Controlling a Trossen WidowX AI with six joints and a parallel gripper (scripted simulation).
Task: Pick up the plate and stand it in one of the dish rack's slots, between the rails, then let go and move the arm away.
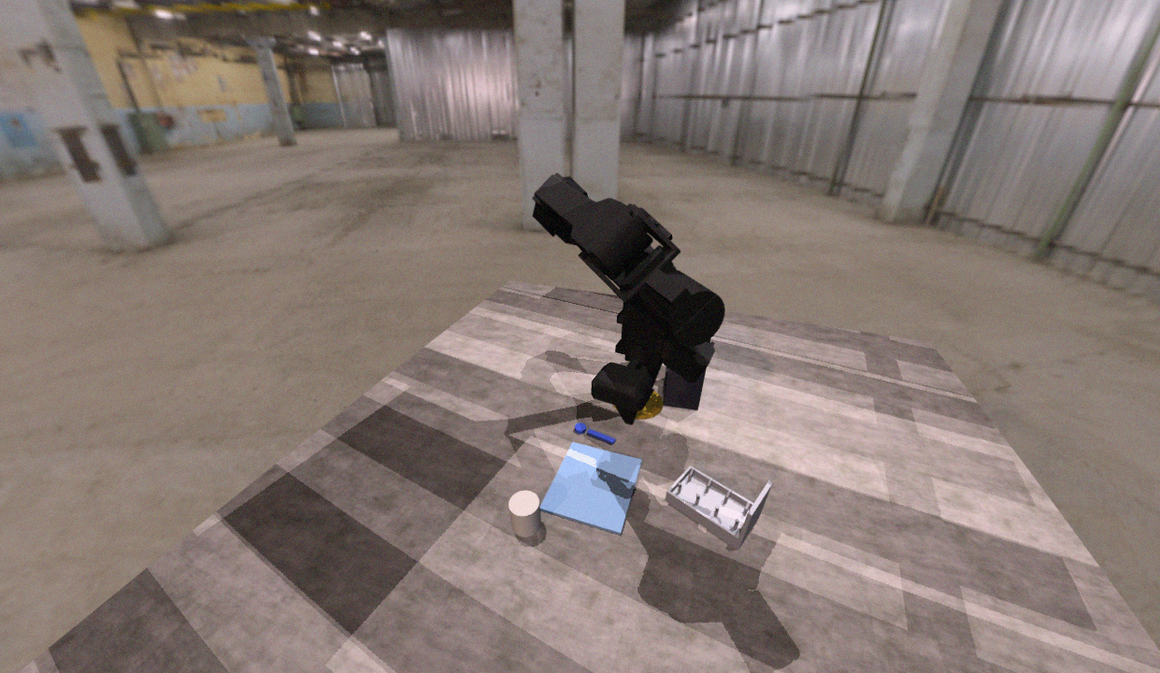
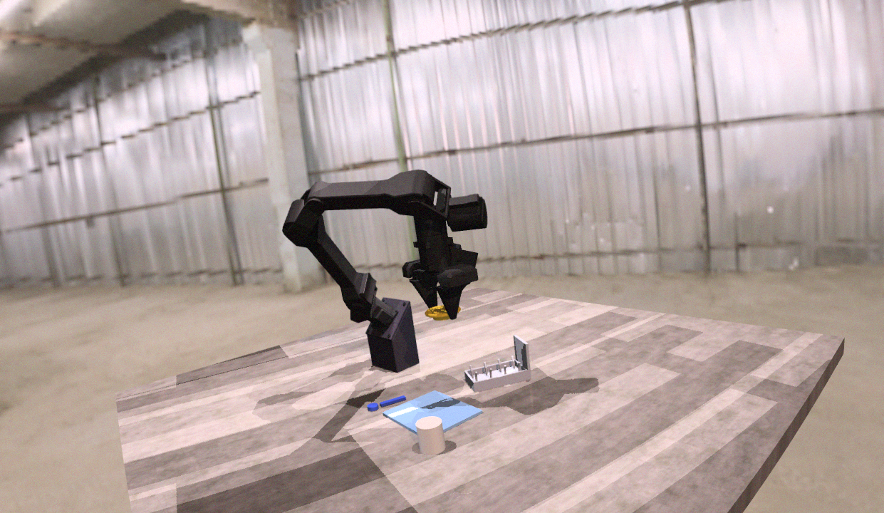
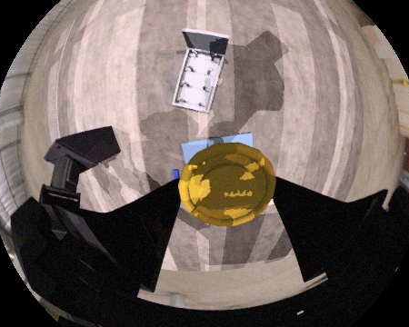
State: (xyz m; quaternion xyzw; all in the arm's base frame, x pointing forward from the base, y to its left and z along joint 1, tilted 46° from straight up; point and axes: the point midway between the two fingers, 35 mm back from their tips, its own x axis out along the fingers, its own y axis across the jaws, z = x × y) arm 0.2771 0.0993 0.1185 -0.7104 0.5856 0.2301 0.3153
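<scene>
Right now the grey dish rack is 30 mm behind my gripper tip, 130 mm to the left of it and 160 mm below it. From my gripper tip the other things lie so: beige cup 110 mm ahead, 120 mm to the right, 160 mm below; yellow plate 10 mm above; small blue utensil 100 mm behind, 110 mm to the right, 180 mm below.
</scene>
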